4 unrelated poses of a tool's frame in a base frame.
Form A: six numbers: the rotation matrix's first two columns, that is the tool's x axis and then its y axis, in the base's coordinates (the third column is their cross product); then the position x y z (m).
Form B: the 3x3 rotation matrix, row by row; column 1 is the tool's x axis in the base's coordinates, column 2 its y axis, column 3 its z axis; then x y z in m. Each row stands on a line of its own. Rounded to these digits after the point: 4 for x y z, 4 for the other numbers.
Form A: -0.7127 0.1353 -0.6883 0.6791 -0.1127 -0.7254 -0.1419 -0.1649 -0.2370
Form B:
-0.7127 0.6791 -0.1757
0.1353 -0.1127 -0.9844
-0.6883 -0.7254 -0.0116
-0.1419 -0.1649 -0.2370

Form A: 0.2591 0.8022 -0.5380 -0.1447 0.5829 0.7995 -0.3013 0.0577 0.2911
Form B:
0.2591 -0.1447 0.9550
0.8022 0.5829 -0.1293
-0.5380 0.7995 0.2671
-0.3013 0.0577 0.2911

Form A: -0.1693 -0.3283 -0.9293 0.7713 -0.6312 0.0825 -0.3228 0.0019 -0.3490
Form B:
-0.1693 0.7713 -0.6137
-0.3283 -0.6312 -0.7028
-0.9293 0.0825 0.3601
-0.3228 0.0019 -0.3490

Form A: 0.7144 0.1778 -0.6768 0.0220 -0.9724 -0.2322 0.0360 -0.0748 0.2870
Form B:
0.7144 0.0220 -0.6994
0.1778 -0.9724 0.1510
-0.6768 -0.2322 -0.6986
0.0360 -0.0748 0.2870

